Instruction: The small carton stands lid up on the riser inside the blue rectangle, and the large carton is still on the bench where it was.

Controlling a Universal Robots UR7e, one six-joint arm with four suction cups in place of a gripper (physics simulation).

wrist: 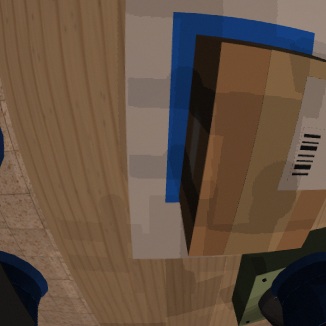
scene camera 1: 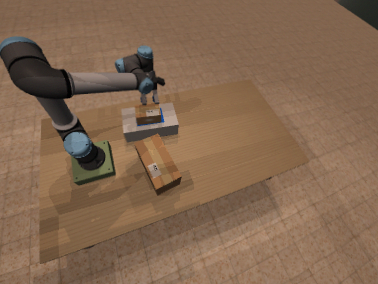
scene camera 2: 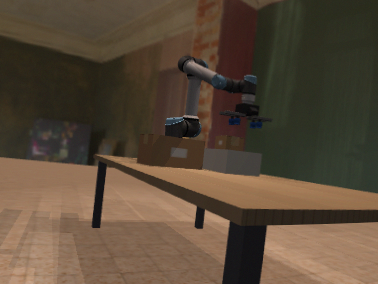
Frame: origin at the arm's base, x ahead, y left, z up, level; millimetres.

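Seen in the pictures: hand at its tool point: (wrist: 167, 233) (scene camera 2: 244, 126); arm's base at its link origin: (scene camera 1: 92, 158).
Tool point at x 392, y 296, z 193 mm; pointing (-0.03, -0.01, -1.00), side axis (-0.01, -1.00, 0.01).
Pixels of each thing's top centre, then the offset from my tool point to it. Level surfaces: height alone.
- small brown carton at its top centre: (wrist: 278, 174) (scene camera 2: 229, 136) (scene camera 1: 147, 109) dz -70, dx -20, dy -80 mm
- grey riser at its top centre: (wrist: 239, 120) (scene camera 2: 229, 150) (scene camera 1: 149, 116) dz -149, dx -13, dy -75 mm
- large carton at its top centre: (scene camera 2: 173, 137) (scene camera 1: 157, 159) dz -115, dx -15, dy -410 mm
- bench at its surface level: dz -269 mm
The small brown carton (scene camera 1: 148, 115) (scene camera 2: 230, 143) (wrist: 240, 150) stands upright on the grey riser (scene camera 1: 150, 133) (scene camera 2: 232, 162) (wrist: 150, 125), its taped, labelled top facing up. The blue rectangle (scene camera 1: 162, 117) (wrist: 178, 100) shows along some of its sides; the rest is hidden under or behind the carton. The large carton (scene camera 1: 165, 162) (scene camera 2: 167, 152) lies on the bench (scene camera 1: 235, 125) (scene camera 2: 300, 192) beside the riser. My suction gripper (scene camera 1: 150, 100) (scene camera 2: 245, 121) is open and holds nothing; a gap shows between its blue cups and the small carton's top in the scene camera 2 view.
The arm's green base plate (scene camera 1: 95, 172) (wrist: 250, 295) is fixed on the bench, to the left of the large carton in the scene camera 1 view. The arm reaches above the bench to the riser. The bench's edge runs past the riser's far side.
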